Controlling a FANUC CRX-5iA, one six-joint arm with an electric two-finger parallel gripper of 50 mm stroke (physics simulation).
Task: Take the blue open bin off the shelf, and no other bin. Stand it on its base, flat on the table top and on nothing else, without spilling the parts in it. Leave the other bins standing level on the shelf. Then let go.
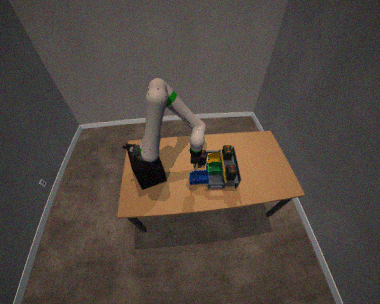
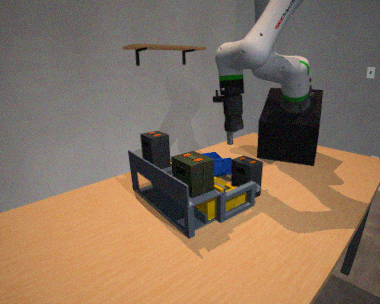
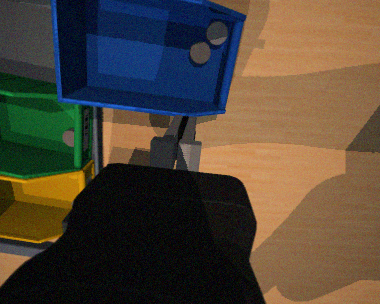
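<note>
The blue open bin juts out from the front of the grey shelf, its rear end over the shelf's front edge. Whether its base touches the table is unclear. Two round parts lie near its outer end. The green bin and the yellow bin sit beside it in the shelf. My gripper is shut and empty, above and beside the blue bin's long wall.
Dark boxes with orange marks stand at the back of the shelf, and another dark box stands near its front. The black robot base stands at the table's end. A wooden wall shelf hangs behind.
</note>
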